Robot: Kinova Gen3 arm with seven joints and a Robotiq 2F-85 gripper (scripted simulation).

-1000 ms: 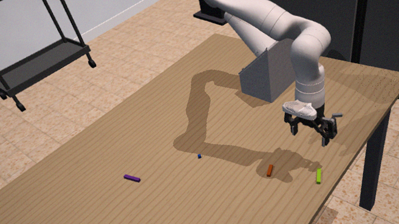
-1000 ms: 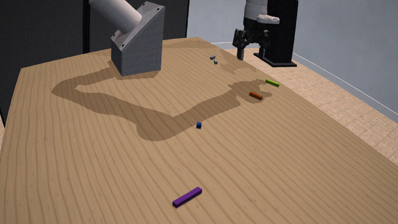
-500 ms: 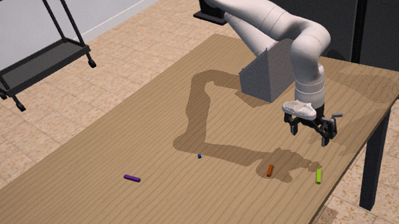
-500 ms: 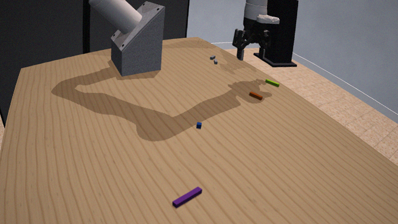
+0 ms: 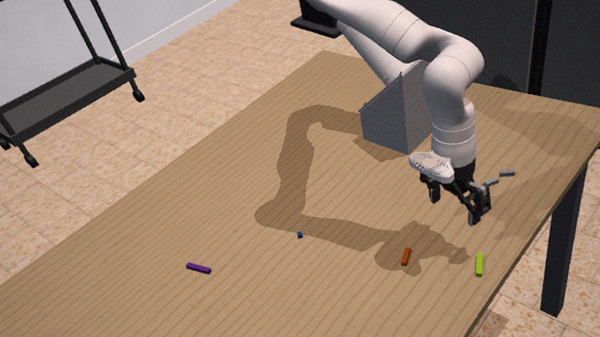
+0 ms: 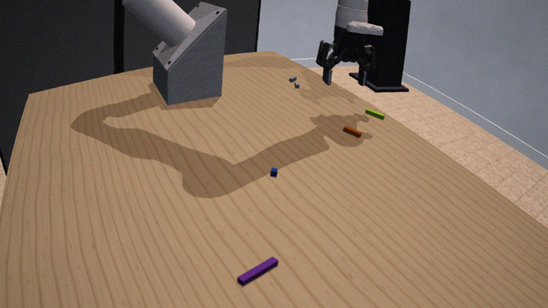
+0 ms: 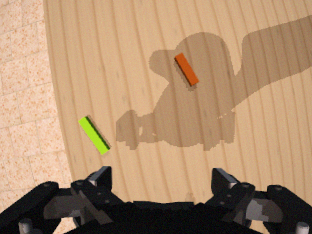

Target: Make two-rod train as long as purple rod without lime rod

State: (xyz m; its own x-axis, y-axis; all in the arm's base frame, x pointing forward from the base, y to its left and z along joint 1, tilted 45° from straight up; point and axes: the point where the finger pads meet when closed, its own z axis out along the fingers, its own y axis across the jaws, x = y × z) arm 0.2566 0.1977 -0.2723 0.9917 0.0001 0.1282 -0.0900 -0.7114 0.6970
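Right now the orange rod is 11 cm ahead of my hand, 7 cm below it and 4 cm to the right of it. The rest, counted from my hand: lime rod: 8 cm to the left, 7 cm below, 3 cm ahead; purple rod: 41 cm ahead, 37 cm to the right, 7 cm below; blue rod: 26 cm to the right, 20 cm ahead, 7 cm below.
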